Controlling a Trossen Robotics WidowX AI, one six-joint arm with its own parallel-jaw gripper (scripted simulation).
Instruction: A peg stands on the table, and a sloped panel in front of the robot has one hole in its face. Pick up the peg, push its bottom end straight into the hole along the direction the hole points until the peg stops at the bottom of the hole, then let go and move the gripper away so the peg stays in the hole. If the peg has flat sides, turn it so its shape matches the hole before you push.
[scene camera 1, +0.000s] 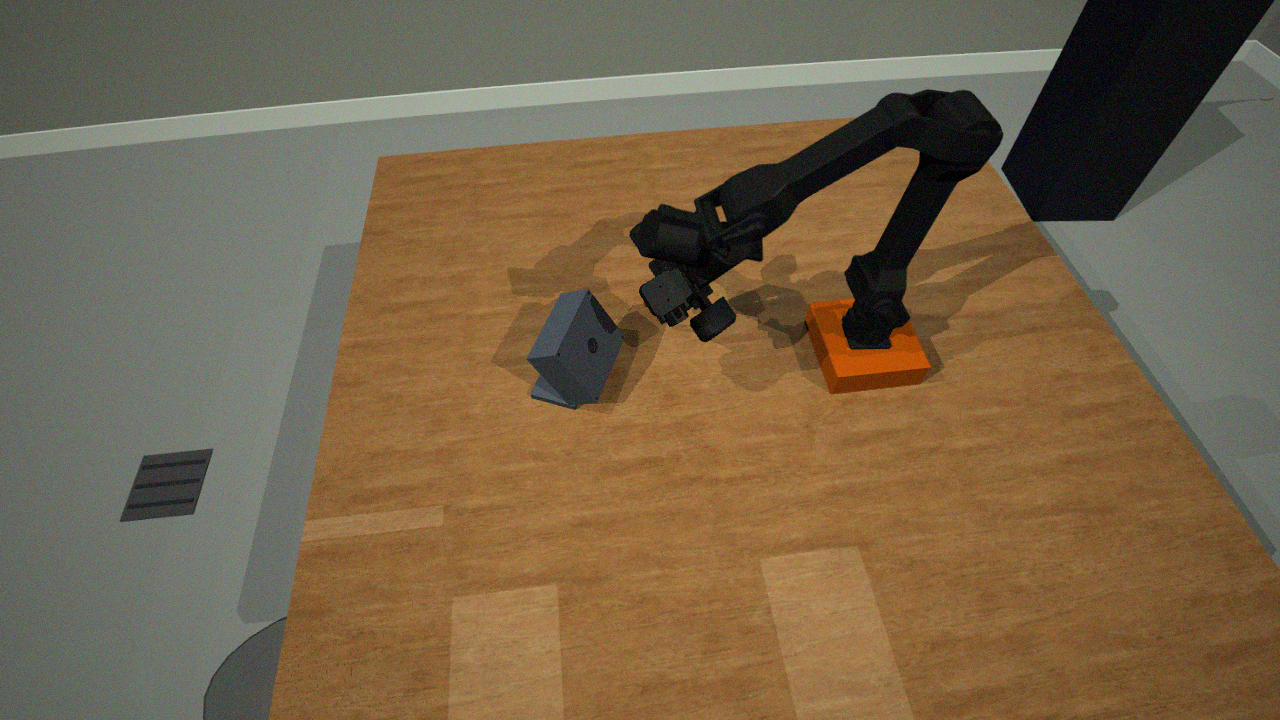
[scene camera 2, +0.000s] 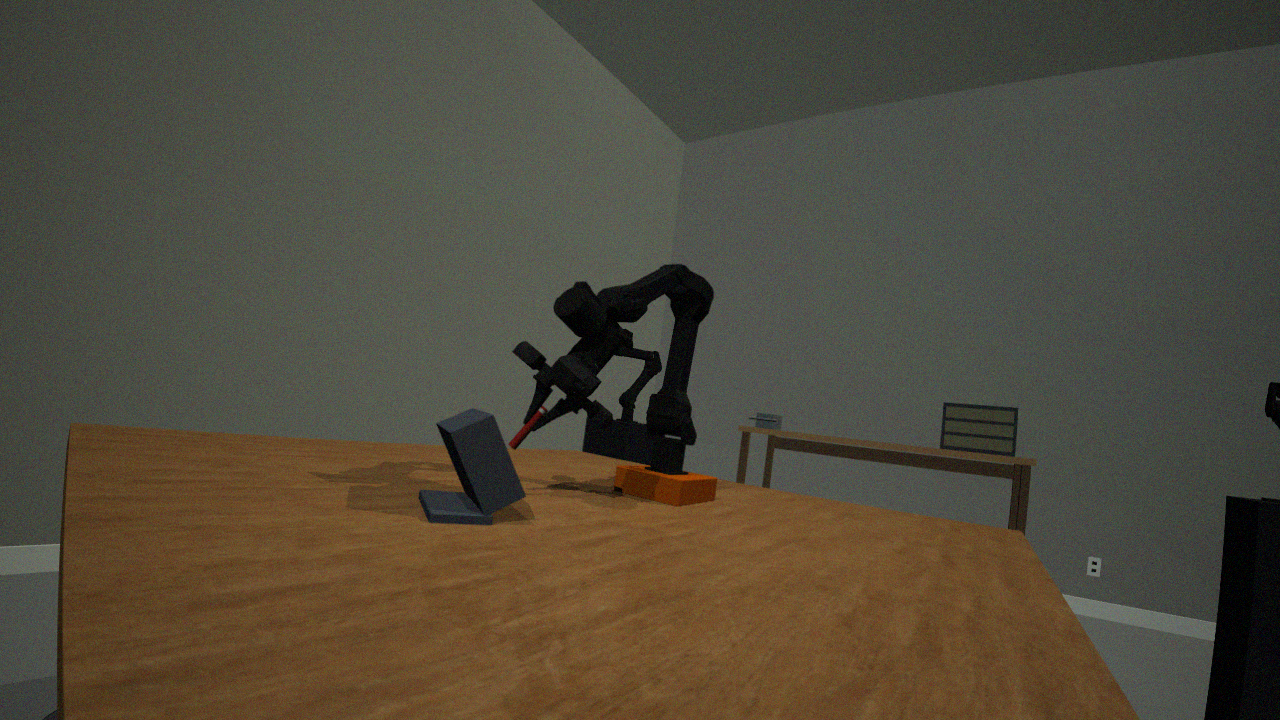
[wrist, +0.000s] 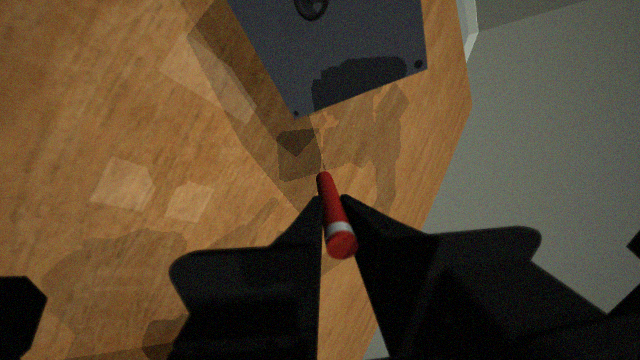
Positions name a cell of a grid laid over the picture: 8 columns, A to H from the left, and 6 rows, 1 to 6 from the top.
Note:
My gripper (scene camera 1: E3) carries a red peg (wrist: E5).
My gripper is seen too in scene camera 2 (scene camera 2: D4) and in the wrist view (wrist: E4).

